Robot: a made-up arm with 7 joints.
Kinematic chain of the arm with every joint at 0, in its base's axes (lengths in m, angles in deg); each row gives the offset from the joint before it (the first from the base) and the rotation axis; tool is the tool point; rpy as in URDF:
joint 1: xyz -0.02 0 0.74 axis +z
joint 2: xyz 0 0.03 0.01 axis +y
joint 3: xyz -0.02 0 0.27 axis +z
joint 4: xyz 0.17 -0.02 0 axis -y
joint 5: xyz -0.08 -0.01 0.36 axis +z
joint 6: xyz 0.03 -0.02 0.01 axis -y
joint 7: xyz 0.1 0 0.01 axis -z
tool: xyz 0.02 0.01 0 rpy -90 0 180
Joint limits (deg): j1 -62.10..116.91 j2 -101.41..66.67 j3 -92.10..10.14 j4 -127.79..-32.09 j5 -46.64..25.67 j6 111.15..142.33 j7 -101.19..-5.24
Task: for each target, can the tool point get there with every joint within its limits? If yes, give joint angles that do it. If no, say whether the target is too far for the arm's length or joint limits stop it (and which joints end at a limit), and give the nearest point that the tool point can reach.
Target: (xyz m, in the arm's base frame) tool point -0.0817 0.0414 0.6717
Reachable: no: joint limits stop it (at a limit: joint 1, joint 4, joint 5, joint 6, joint 7) | nearest point -0.2336 0.2891 0.3220 | short by 0.455 m
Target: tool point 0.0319 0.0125 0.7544
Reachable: no: joint limits stop it (at a limit: joint 4, joint 5, joint 6, joint 7) | nearest point 0.5039 0.1262 0.7944 | short by 0.487 m
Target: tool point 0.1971 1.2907 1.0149
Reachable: no: too far | nearest point 0.1101 0.7734 0.9087 | short by 0.535 m
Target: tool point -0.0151 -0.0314 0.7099
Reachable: no: joint limits stop it (at a limit: joint 2, joint 4, joint 5, joint 6, joint 7) | nearest point 0.0457 -0.4210 0.4148 | short by 0.492 m
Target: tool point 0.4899 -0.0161 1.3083
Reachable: yes | joints 28.34 13.96 -39.27 -46.99 -15.18 120.21 -87.28
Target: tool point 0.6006 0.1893 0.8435
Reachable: yes | joints 81.01 43.56 -71.19 -106.52 19.60 130.54 -43.00
